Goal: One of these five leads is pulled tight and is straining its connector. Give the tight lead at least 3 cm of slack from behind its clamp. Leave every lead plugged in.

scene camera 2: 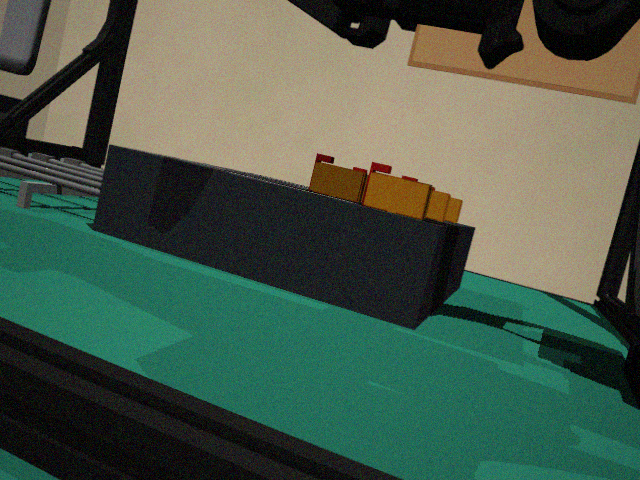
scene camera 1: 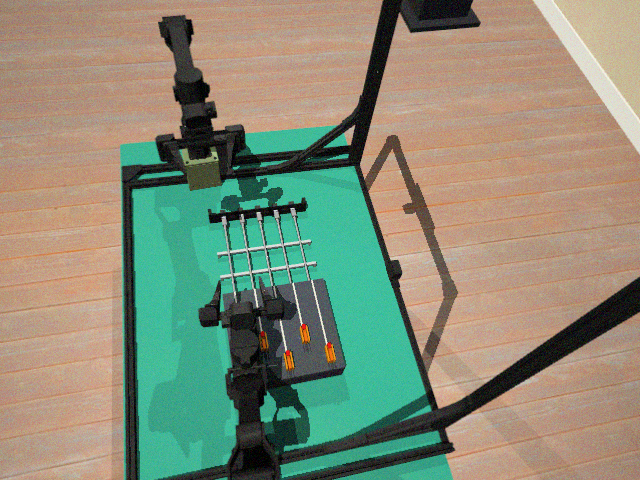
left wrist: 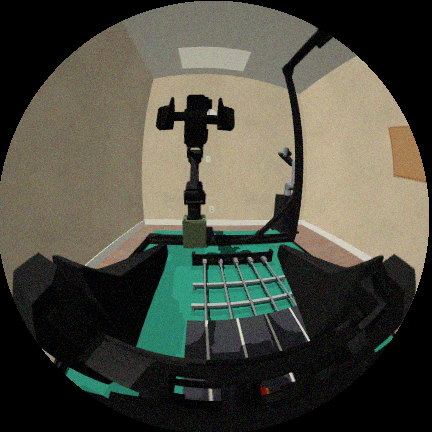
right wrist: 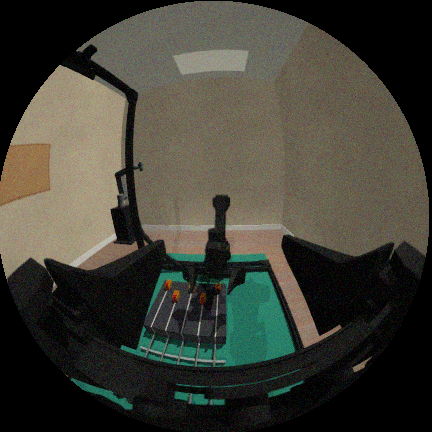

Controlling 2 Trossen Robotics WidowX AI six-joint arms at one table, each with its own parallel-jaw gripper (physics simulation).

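Frame: origin at the left arm's base, x back, y left, z down, level; metres.
Seen in the pictures: left gripper, fingertip midpoint: (scene camera 1: 239, 278) (left wrist: 224, 250) (right wrist: 208, 292); right gripper, fingertip midpoint: (scene camera 1: 208, 171) (left wrist: 195, 97) (right wrist: 224, 244); right arm's base at its link origin: (scene camera 1: 198, 150) (left wrist: 193, 217).
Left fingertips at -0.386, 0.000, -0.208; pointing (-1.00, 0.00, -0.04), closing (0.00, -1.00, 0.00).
Offsets run from my left fingertips to a thing's top centre, as dx, dy, dz. "*": to the spot under its first point.
Five thin pale leads, one at the right (scene camera 1: 319, 310), run straight from grey pieces on a black strip @(* -0.332, -0.208, +0.192) (scene camera 1: 303, 204) (left wrist: 270, 256) to staggered orange pieces with red tips, one at the right (scene camera 1: 330, 353), on a dark block (scene camera 1: 311, 369) (scene camera 2: 258, 242) (right wrist: 175, 327). Which lead is tight cannot be told. My left gripper (scene camera 1: 240, 283) (left wrist: 224, 250) is open and empty, above the block's strip-side edge near the picture's leftmost leads. The left arm hides one orange piece in scene camera 1. My right gripper (left wrist: 195, 97) is open and empty, beyond the strip.
Two pale crossbars, the upper @(* -0.195, -0.001, +0.210) (scene camera 1: 238, 251) and the lower @(* -0.120, -0.004, +0.210) (scene camera 1: 241, 274), cross the leads between strip and block. An olive box (scene camera 1: 204, 178) (left wrist: 194, 233) stands by the right arm. A black frame (scene camera 1: 129, 310) surrounds the green mat, with tall posts at the side.
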